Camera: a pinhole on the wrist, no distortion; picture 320 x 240 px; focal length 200.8 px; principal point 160.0 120.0 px. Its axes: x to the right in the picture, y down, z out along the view. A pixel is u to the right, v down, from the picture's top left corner.
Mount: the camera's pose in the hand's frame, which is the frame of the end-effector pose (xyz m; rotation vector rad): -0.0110 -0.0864 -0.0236 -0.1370 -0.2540 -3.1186
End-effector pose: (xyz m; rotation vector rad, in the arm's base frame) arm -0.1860 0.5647 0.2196 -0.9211 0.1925 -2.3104
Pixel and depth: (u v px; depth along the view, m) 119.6 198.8 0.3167
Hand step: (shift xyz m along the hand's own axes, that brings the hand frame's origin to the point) 0.0819 -0.1576 0.3021
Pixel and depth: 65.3 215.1 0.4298
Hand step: 0.2314 -0.2172 0.4139
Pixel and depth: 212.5 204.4 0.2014
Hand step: -0.0447 -0.1375 0.1926
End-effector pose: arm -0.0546 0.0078 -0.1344 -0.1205 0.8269 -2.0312
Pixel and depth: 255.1 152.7 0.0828
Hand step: -0.0427 -0.0864 0.0634
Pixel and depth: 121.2 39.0 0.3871
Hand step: 0.0943 0.1306 0.3252
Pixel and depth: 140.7 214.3 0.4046
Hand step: 0.0658 -0.2083 0.4013
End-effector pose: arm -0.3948 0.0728 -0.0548 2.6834 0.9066 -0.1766
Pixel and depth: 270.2 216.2 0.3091
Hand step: -0.1508 -0.1829 0.3190
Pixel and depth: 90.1 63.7 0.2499
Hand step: 0.0961 0.0234 0.2031
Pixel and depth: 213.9 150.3 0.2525
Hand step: -0.0561 -0.0833 0.2367
